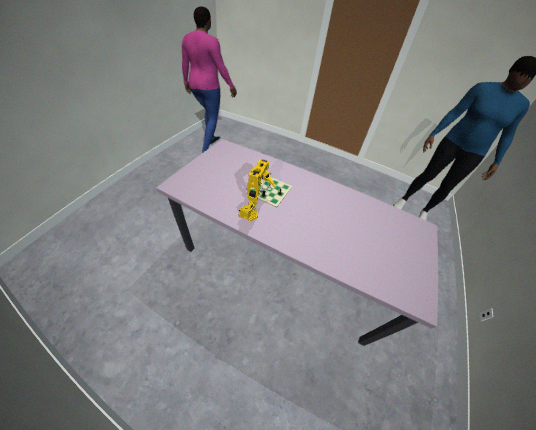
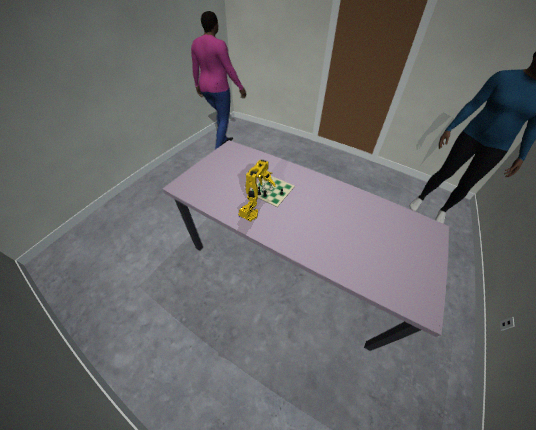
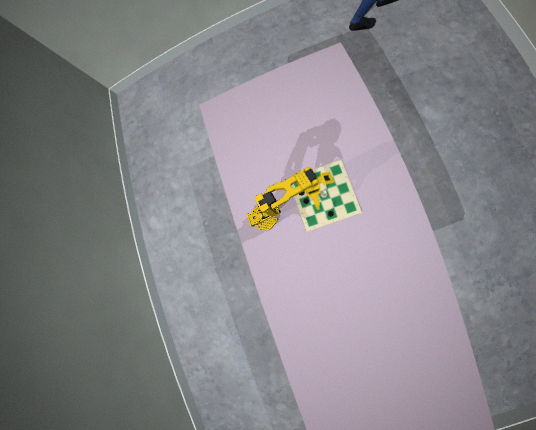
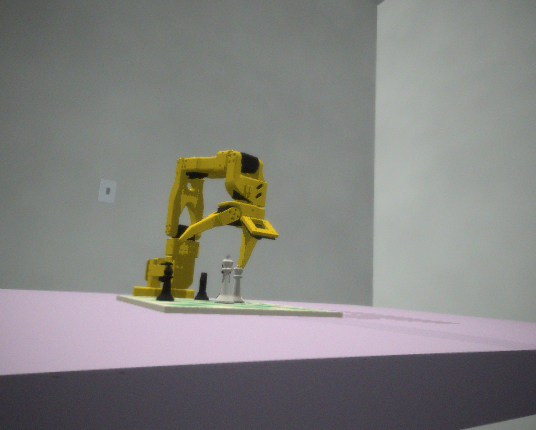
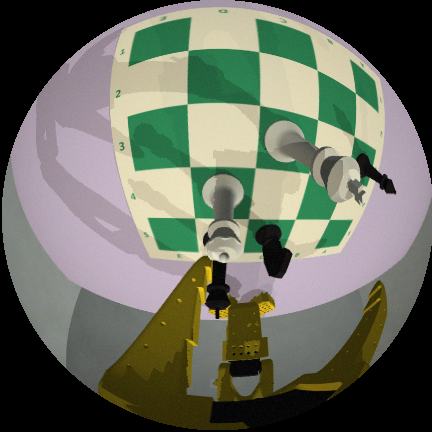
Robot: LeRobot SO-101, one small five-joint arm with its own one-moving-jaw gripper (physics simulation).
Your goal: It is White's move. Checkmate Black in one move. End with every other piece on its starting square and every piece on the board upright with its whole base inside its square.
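Frame: origin at the arm's base, x left, y back, z up, level; millimetres.
Seen in the pictures: end effector, tool point: [image 1: 260,184] [image 2: 261,184] [image 4: 237,268] [image 5: 211,265]; arm's base, origin of the base link: [image 1: 250,211] [image 2: 250,211] [image 3: 269,214] [image 5: 243,299].
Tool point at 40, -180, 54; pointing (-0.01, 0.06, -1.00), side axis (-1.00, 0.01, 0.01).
Note:
Offsets run from my tool point to a thing's top centre, as dx, dy, dz. Level surfaces: height alone.
The green-and-cream board {-43, -44, -48} [image 3: 325,223] [image 4: 270,312] [image 5: 116,125] lies on the table. The white queen {-5, -10, +5} [image 5: 223,242] [image 4: 238,285] stands upright on d4. The white king {-40, -44, +15} [image 5: 305,150] [image 4: 226,285] [image 3: 324,194] stands upright on c3. A black piece with a cross top {-2, +34, +15} [image 5: 218,295] stands behind the queen, apparently on d5, its base hidden. A stubby black piece {-41, +27, -8} [image 5: 275,259] [image 4: 202,287] [image 3: 306,200] stands on c5. A slim black piece {-118, -42, -4} [image 5: 375,173] [image 4: 165,285] [image 3: 330,213] stands on a3. My gripper [image 5: 294,272] [image 4: 212,252] is open and empty; its fixed jaw tip is near the queen's head.
The lilac table {dz -54} [image 1: 340,235] [image 2: 345,235] [image 3: 340,310] extends around the board. The yellow arm base [image 1: 248,212] [image 2: 248,212] [image 3: 262,218] stands at the table's long edge. A person in pink [image 1: 201,60] [image 2: 211,62] and a person in blue [image 1: 490,117] [image 2: 507,110] stand beyond the table.

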